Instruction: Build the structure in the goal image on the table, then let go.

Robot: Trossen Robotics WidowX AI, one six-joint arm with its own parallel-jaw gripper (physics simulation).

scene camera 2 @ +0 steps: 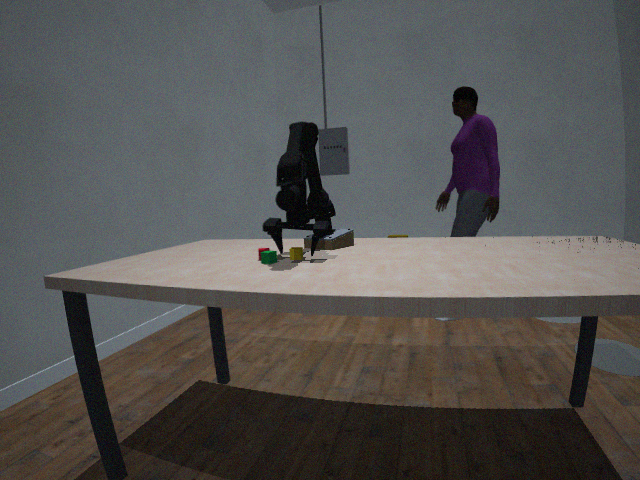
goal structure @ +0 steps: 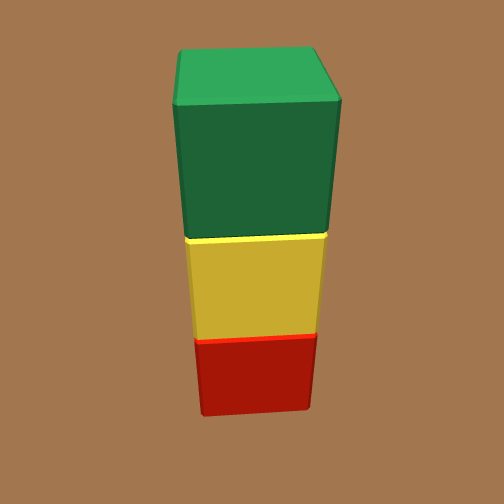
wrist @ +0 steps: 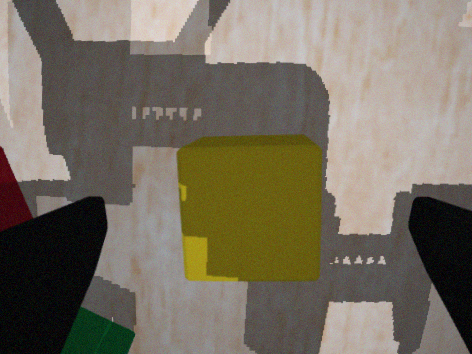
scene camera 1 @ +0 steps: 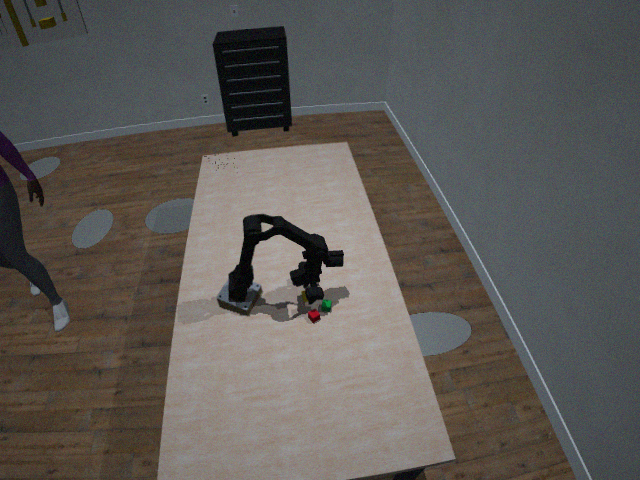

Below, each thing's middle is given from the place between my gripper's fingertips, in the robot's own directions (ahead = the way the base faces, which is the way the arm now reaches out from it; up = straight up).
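Labels:
Yellow cube [wrist: 250,206], my hand right at it.

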